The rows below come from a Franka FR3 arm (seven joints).
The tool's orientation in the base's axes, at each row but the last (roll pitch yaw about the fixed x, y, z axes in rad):
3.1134 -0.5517 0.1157
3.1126 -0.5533 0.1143
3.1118 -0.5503 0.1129
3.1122 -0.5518 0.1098
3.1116 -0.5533 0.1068
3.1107 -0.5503 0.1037
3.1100 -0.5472 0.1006
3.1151 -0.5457 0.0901
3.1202 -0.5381 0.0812
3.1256 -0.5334 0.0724
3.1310 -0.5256 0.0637
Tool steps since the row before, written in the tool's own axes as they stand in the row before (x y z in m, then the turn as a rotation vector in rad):
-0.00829 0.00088 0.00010 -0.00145 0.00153 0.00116
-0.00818 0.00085 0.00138 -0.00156 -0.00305 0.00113
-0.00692 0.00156 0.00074 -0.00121 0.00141 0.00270
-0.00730 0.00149 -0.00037 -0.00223 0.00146 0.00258
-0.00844 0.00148 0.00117 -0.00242 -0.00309 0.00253
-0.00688 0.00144 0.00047 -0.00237 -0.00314 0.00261
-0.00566 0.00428 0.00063 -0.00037 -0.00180 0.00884
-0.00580 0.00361 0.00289 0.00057 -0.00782 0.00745
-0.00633 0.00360 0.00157 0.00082 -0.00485 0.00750
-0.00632 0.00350 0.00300 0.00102 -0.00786 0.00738
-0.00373 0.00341 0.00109 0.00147 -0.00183 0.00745
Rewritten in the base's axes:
-0.00687 -0.00169 -0.00441 -0.00047 -0.00163 -0.00171
-0.00611 -0.00160 -0.00545 -0.00103 0.00292 -0.00186
-0.00532 -0.00219 -0.00421 0.00052 -0.00144 -0.00290
-0.00623 -0.00217 -0.00347 -0.00040 -0.00159 -0.00333
-0.00639 -0.00221 -0.00539 -0.00100 0.00292 -0.00350
-0.00546 -0.00203 -0.00396 -0.00092 0.00298 -0.00355
-0.00412 -0.00474 -0.00337 0.00414 0.00195 -0.00779
-0.00316 -0.00399 -0.00540 0.00376 0.00799 -0.00625
-0.00436 -0.00400 -0.00453 0.00420 0.00505 -0.00611
-0.00368 -0.00382 -0.00575 0.00412 0.00806 -0.00594
-0.00247 -0.00359 -0.00278 0.00490 0.00207 -0.00572

